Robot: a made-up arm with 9 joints. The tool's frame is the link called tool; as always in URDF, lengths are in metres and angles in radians. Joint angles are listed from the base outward.
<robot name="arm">
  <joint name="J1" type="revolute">
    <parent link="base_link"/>
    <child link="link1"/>
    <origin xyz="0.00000 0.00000 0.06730" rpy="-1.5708 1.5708 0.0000"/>
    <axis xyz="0 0 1"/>
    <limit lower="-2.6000" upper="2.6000"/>
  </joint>
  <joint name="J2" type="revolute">
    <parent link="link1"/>
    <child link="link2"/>
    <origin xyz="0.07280 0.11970 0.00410" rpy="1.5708 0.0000 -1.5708"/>
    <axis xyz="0 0 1"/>
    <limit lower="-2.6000" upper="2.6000"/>
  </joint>
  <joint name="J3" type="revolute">
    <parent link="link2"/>
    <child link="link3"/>
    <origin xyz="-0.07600 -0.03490 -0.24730" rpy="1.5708 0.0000 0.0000"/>
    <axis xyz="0 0 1"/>
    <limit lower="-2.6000" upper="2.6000"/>
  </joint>
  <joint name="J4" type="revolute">
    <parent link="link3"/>
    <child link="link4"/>
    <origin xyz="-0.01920 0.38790 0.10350" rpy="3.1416 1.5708 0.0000"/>
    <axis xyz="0 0 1"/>
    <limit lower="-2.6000" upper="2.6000"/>
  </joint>
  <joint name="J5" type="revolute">
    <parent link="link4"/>
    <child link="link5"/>
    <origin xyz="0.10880 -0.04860 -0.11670" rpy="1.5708 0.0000 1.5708"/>
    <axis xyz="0 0 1"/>
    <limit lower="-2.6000" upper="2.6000"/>
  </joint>
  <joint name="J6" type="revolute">
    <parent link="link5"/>
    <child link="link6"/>
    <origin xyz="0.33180 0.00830 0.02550" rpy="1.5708 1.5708 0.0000"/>
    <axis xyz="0 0 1"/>
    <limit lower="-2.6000" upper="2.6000"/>
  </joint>
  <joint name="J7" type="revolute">
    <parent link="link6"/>
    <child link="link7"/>
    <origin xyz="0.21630 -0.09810 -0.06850" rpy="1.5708 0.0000 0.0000"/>
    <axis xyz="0 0 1"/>
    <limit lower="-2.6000" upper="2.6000"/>
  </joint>
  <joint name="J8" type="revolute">
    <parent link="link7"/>
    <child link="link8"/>
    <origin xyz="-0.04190 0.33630 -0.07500" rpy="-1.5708 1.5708 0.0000"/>
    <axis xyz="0 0 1"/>
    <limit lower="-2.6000" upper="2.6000"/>
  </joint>
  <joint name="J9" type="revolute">
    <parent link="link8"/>
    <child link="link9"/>
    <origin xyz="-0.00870 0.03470 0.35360" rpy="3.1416 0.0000 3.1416"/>
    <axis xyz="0 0 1"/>
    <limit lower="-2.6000" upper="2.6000"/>
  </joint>
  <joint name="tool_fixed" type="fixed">
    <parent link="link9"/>
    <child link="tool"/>
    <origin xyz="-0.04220 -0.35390 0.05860" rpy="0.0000 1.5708 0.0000"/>
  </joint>
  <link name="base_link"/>
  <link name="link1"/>
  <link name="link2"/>
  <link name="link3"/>
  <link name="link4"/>
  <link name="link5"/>
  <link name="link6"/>
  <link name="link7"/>
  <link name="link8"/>
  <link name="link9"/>
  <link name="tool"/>
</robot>
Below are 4 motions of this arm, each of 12 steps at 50 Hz.
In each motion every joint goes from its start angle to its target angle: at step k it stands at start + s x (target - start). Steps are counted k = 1, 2, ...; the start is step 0. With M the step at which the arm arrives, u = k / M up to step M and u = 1 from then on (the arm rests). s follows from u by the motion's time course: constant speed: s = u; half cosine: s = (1 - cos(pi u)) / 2; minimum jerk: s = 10 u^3 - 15 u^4 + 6 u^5.
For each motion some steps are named. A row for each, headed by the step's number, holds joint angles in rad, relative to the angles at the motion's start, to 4 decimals.
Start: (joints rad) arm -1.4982 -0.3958 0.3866 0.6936 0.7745 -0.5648 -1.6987 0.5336 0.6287
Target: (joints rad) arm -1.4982 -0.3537 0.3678 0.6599 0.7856 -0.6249 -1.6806 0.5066 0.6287
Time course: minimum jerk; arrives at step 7
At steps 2, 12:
2: 0.0000 0.0061 -0.0027 -0.0049 0.0016 -0.0087 0.0026 -0.0039 0.0000
12: 0.0000 0.0421 -0.0188 -0.0337 0.0111 -0.0601 0.0181 -0.0270 0.0000

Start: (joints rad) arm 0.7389 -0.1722 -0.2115 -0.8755 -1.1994 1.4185 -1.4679 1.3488 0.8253
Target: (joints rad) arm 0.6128 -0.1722 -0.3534 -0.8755 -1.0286 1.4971 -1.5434 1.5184 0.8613
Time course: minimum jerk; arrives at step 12
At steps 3, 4, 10, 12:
3: -0.0131 0.0000 -0.0147 0.0000 0.0177 0.0081 -0.0078 0.0176 0.0037
4: -0.0265 0.0000 -0.0298 0.0000 0.0358 0.0165 -0.0158 0.0356 0.0076
10: -0.1216 0.0000 -0.1369 0.0000 0.1647 0.0758 -0.0728 0.1636 0.0347
12: -0.1261 0.0000 -0.1419 0.0000 0.1708 0.0786 -0.0755 0.1696 0.0360

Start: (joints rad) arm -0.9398 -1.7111 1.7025 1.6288 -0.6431 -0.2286 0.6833 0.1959 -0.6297
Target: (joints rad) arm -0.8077 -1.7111 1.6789 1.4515 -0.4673 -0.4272 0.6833 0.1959 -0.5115
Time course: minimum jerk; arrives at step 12
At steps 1, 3, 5, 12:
1: 0.0007 0.0000 -0.0001 -0.0009 0.0009 -0.0010 0.0000 0.0000 0.0006
3: 0.0137 0.0000 -0.0024 -0.0184 0.0182 -0.0206 0.0000 0.0000 0.0122
5: 0.0458 0.0000 -0.0082 -0.0615 0.0609 -0.0688 0.0000 0.0000 0.0410
12: 0.1321 0.0000 -0.0236 -0.1773 0.1758 -0.1986 0.0000 0.0000 0.1182

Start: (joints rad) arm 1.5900 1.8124 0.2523 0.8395 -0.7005 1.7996 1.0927 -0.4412 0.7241
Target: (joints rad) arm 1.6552 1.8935 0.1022 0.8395 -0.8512 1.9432 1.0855 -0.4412 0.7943
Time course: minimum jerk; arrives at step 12
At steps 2, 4, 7, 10, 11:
2: 0.0023 0.0029 -0.0053 0.0000 -0.0053 0.0051 -0.0003 0.0000 0.0025
4: 0.0137 0.0170 -0.0315 0.0000 -0.0316 0.0301 -0.0015 0.0000 0.0147
7: 0.0426 0.0530 -0.0981 0.0000 -0.0985 0.0938 -0.0047 0.0000 0.0459
10: 0.0629 0.0782 -0.1448 0.0000 -0.1454 0.1385 -0.0069 0.0000 0.0677
11: 0.0649 0.0807 -0.1493 0.0000 -0.1499 0.1429 -0.0072 0.0000 0.0698

